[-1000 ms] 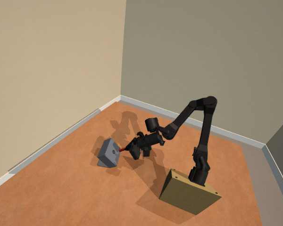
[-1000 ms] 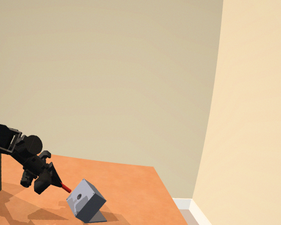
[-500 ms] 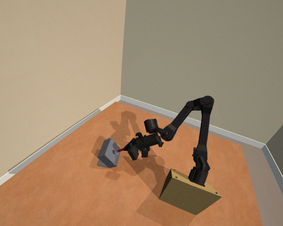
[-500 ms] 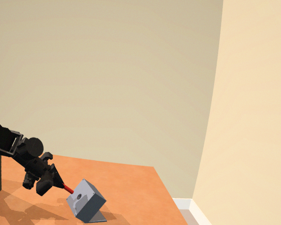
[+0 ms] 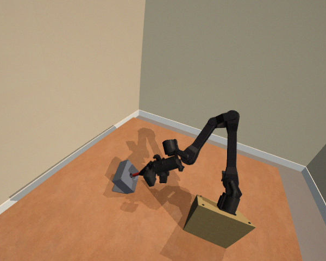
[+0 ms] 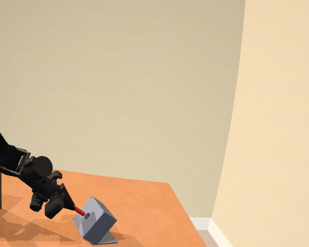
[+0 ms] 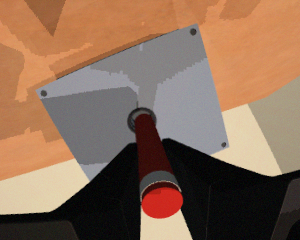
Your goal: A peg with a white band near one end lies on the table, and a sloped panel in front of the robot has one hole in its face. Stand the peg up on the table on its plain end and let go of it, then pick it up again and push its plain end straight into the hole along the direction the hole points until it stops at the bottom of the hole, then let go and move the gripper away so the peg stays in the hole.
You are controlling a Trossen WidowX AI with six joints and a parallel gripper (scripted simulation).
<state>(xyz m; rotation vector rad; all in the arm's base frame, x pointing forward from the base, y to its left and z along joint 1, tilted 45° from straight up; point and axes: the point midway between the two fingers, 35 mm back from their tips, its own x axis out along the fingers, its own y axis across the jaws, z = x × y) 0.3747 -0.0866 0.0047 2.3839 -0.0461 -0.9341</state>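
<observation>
My gripper tip is now 60 mm short of the grey sloped panel, 20 mm to the right of it and 40 mm above it. The rest, counted from my gripper tip: red peg: 10 mm behind, 10 mm above.
</observation>
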